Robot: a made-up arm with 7 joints. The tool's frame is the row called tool. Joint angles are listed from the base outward. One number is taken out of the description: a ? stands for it. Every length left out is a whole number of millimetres.
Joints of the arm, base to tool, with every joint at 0 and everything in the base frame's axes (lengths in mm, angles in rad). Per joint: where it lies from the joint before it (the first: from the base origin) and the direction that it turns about. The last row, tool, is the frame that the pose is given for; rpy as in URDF.
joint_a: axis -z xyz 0 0 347
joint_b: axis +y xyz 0 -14 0
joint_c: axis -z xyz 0 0 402
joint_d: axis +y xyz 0 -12 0
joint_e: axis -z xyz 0 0 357
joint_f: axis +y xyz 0 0 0
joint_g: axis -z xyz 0 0 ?
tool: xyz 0 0 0 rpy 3.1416 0.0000 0.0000
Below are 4 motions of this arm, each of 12 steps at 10 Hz.
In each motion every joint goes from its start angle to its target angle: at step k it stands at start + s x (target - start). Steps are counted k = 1, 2, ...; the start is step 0. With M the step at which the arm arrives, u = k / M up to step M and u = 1 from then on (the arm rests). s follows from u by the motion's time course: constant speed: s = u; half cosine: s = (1 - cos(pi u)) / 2; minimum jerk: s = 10 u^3 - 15 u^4 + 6 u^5.
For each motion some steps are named. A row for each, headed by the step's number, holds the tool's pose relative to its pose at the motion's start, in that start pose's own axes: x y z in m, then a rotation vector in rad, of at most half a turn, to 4 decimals.
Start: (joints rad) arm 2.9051 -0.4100 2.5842 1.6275 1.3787 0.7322 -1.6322
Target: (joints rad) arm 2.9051 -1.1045 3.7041 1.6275 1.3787 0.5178 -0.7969
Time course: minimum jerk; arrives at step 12
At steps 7, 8, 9, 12:
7: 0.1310 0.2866 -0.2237 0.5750 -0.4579 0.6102
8: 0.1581 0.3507 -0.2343 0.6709 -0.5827 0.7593
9: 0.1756 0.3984 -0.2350 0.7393 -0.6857 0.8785
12: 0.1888 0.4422 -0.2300 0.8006 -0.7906 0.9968

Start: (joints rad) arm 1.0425 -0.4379 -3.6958 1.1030 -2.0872 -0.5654 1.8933
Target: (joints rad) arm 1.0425 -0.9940 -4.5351 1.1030 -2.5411 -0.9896 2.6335
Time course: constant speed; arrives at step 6
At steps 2, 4, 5, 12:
2: 0.1052 -0.0518 -0.0360 -0.1262 -0.3947 0.0713
4: 0.1889 -0.0951 -0.0364 -0.3466 -0.7784 0.1400
5: 0.2183 -0.1121 -0.0275 -0.4981 -0.9534 0.1665
12: 0.2383 -0.1251 -0.0157 -0.6788 -1.1086 0.1833

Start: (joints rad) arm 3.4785 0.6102 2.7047 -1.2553 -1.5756 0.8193 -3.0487
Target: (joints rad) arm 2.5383 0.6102 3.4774 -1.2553 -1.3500 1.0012 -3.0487
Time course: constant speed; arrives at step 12
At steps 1, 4, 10, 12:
1: 0.0199 0.0051 0.0100 -0.0304 0.0053 0.0523
4: 0.0754 0.0174 0.0479 -0.1424 0.0189 0.1962
10: 0.1647 0.0280 0.1574 -0.4435 0.0388 0.4053
12: 0.1865 0.0279 0.2031 -0.5605 0.0443 0.4460

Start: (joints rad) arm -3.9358 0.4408 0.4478 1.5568 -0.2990 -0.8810 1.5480
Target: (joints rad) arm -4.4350 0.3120 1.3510 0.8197 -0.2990 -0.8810 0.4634
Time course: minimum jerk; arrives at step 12
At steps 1, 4, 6, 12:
1: -0.0001 0.0019 -0.0011 0.0053 0.0002 -0.0045
4: -0.0043 0.0837 -0.0392 0.2157 0.0359 -0.1843
6: -0.0156 0.2147 -0.0646 0.4948 0.1745 -0.4306
12: -0.0450 0.4454 -0.0252 0.8529 0.6235 -0.7803

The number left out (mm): 73
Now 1 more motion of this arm.
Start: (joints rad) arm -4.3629 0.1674 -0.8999 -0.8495 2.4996 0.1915 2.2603
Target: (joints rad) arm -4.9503 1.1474 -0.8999 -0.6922 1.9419 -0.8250 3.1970
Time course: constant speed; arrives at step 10
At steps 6, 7, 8, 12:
6: -0.2856 0.2936 0.3384 0.9509 -0.1062 0.1439
7: -0.3070 0.3197 0.4242 1.0724 -0.1660 0.1049
8: -0.3197 0.3368 0.5139 1.1761 -0.2325 0.0497
12: -0.3208 0.3422 0.6976 1.3230 -0.3732 -0.1013

